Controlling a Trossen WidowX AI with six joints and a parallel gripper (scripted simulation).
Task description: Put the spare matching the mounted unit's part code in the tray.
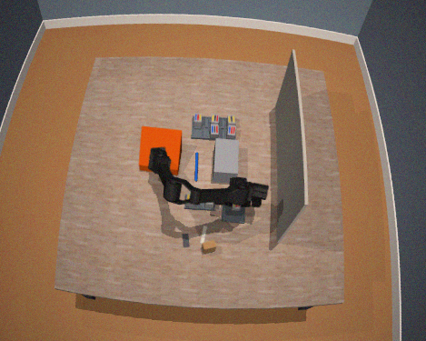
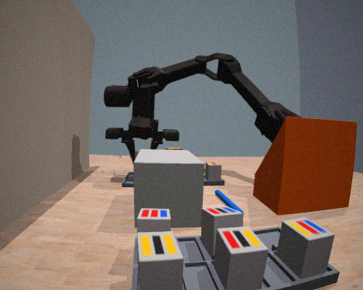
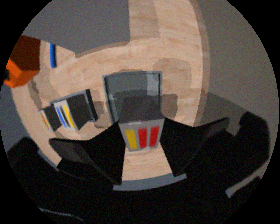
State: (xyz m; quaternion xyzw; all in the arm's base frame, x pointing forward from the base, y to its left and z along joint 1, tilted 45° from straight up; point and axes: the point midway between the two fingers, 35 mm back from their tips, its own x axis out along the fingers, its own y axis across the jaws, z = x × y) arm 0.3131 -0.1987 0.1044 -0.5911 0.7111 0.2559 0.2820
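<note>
My gripper tip is 3 cm above the grey tray. Also, from my gripper tip: grey box (3 cm behind, 21 cm to the left, 1 cm above); then rack (15 cm behind, 3 cm to the left, 3 cm below); then tan block (12 cm behind, 18 cm to the right).
</note>
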